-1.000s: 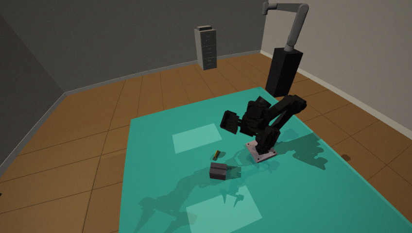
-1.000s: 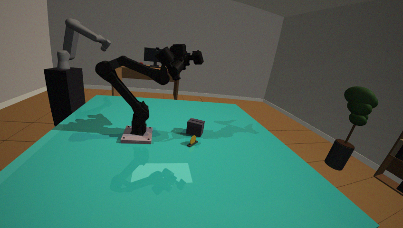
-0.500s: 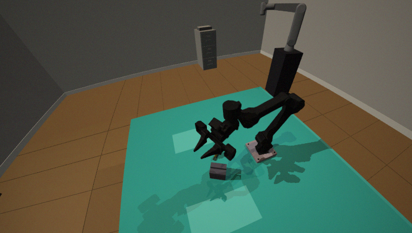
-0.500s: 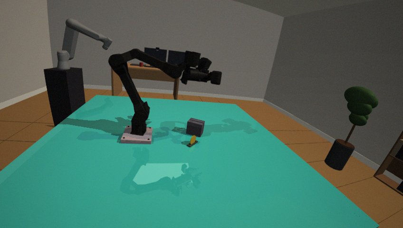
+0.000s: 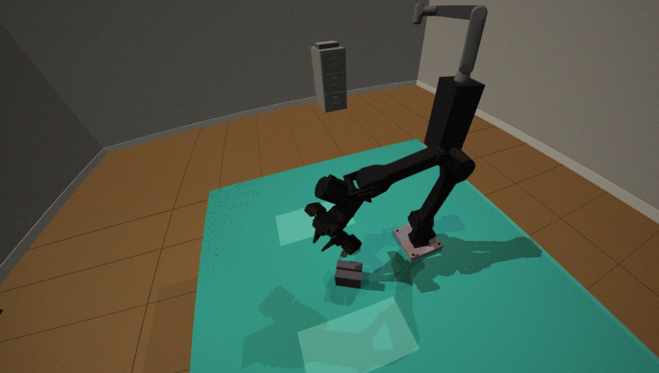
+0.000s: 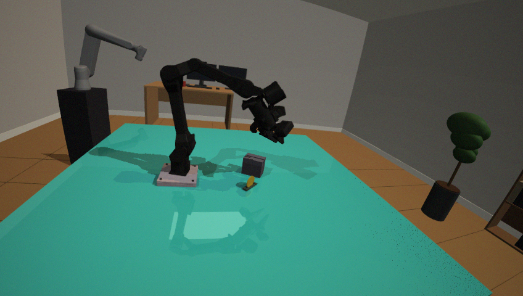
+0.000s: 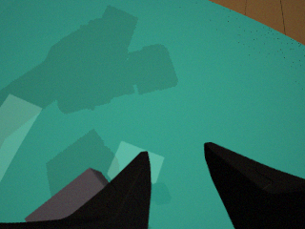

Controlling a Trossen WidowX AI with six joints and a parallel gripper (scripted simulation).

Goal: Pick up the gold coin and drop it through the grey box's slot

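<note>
Now: gripper tip 100 mm past the coin, 70 mm to the left of it and 150 mm above it.
</note>
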